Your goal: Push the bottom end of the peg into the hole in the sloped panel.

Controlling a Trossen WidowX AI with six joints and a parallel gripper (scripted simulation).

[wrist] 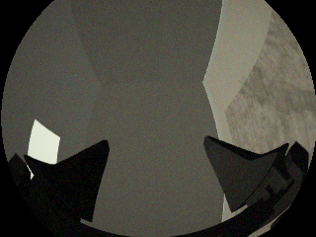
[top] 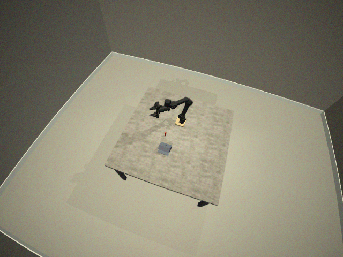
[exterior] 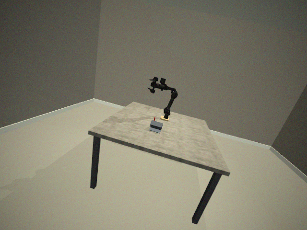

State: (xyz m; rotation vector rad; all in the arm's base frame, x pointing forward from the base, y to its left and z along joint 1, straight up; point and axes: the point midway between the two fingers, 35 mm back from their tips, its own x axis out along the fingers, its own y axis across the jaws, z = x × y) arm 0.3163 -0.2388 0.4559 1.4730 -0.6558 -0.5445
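The red peg lies 7 cm behind my gripper tip, 15 cm to the left of it and 42 cm below it. Round my gripper tip: grey sloped panel: 9 cm ahead, 22 cm to the left, 43 cm below.
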